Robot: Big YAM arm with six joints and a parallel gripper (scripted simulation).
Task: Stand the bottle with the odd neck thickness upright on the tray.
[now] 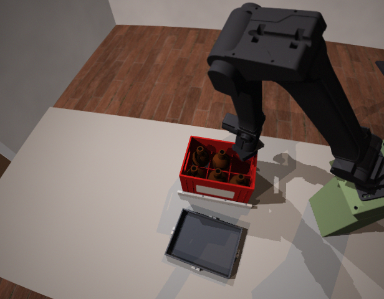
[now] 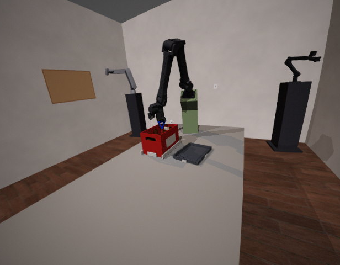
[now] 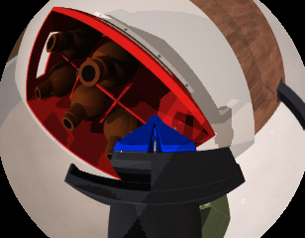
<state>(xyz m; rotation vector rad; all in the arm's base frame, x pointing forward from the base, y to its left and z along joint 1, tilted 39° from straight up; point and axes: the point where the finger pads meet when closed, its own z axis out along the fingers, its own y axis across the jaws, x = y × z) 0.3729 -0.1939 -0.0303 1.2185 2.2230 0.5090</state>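
Now: the crate 100 mm ahead of my hand, 70 mm below it and 20 mm to the left of it. From my hand the other things lie so: dark grey tray 290 mm to the left, 150 mm ahead, 140 mm below; brown bottle 200 mm ahead, 60 mm below, 50 mm to the left.
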